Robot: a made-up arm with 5 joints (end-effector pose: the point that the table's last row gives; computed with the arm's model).
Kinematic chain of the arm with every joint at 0, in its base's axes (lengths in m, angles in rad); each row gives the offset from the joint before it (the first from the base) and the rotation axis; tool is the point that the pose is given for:
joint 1: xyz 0 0 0.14 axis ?
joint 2: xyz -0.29 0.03 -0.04 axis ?
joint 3: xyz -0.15 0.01 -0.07 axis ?
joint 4: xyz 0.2 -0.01 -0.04 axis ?
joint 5: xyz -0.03 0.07 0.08 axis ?
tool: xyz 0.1 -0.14 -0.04
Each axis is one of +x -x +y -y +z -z.
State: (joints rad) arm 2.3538 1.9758 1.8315 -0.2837 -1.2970
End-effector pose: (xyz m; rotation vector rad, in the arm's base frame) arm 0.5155 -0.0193 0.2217 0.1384 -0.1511 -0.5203
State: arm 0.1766 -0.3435 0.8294 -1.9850 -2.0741
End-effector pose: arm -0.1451 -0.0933 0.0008 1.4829 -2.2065 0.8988
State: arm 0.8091 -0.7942 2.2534 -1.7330 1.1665
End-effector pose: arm -0.5797 0.3762 0.0220 -1.6303 0.8696 -2.2742
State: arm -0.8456 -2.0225 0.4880 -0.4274 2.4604
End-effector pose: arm 0.1028 -0.2787 0.0675 0.5602 -0.4523 0.6932
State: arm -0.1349 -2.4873 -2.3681 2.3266 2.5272
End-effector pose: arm -0.4398 0.0047 0.2060 -2.4972 1.2575 -0.1422
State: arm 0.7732 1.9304 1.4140 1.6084 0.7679
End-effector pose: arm -0.1657 0.5371 0.2646 -1.8291 0.4949 -2.3805
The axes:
joint 1: -z
joint 2: +x
joint 3: +y
joint 4: +z
joint 5: +x

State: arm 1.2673 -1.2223 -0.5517 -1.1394 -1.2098
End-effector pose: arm 0.0616 0.3756 0.2264 -2.1836 0.7153 -2.0493
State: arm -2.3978 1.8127 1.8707 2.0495 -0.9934
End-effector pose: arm 0.0655 -0.4761 0.2510 -1.6612 -1.3436 -0.4646
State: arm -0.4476 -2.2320 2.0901 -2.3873 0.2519
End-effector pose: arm -0.4364 -0.3022 0.1977 1.2468 1.1403 1.3994
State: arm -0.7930 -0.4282 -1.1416 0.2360 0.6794
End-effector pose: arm -0.2449 -0.1170 0.2296 0.4452 -0.8170 1.5140
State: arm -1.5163 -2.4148 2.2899 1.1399 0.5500
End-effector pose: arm 0.1171 -0.6660 0.2283 -0.3854 0.4470 -0.2573
